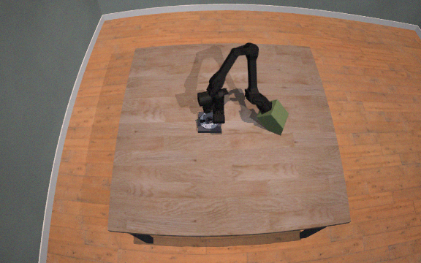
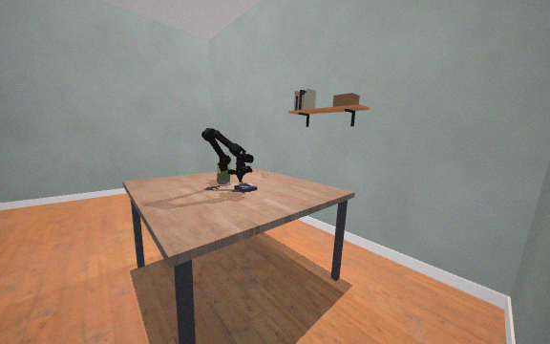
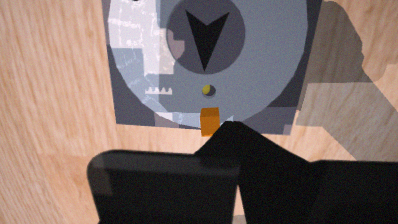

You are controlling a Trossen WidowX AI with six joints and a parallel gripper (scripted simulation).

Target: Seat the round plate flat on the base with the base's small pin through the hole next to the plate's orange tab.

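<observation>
Right now the orange mark is 10 mm behind my hand, 20 mm to the left of it and 60 mm below it. From my hand the other things lie so: dark square base (50 mm ahead, 20 mm to the left, 70 mm below); then raised centre hub (50 mm ahead, 20 mm to the left, 50 mm below); then plate (50 mm ahead, 20 mm to the left, 40 mm below).
</observation>
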